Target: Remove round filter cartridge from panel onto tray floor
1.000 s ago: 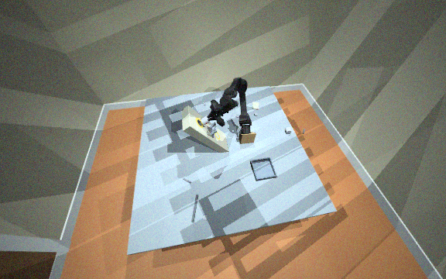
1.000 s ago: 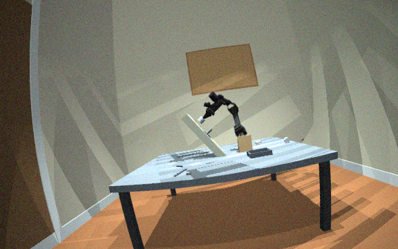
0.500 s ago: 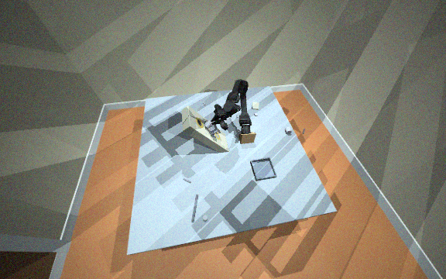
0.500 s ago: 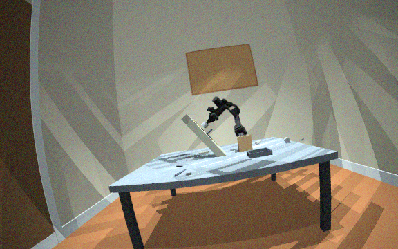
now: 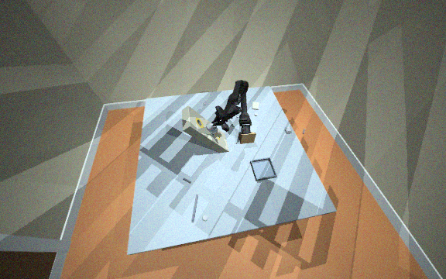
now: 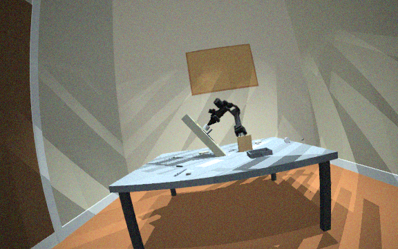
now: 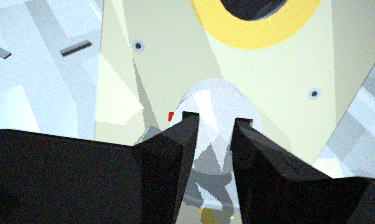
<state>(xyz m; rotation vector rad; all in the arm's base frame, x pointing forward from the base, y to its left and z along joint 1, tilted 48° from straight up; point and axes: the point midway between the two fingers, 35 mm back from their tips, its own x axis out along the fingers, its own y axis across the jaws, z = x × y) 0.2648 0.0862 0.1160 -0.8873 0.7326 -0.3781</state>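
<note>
Right now the round filter cartridge is 20 mm below my gripper tip and 10 mm ahead of it. Also, from my gripper tip: tray 320 mm to the left, 290 mm behind, 240 mm below.
</note>
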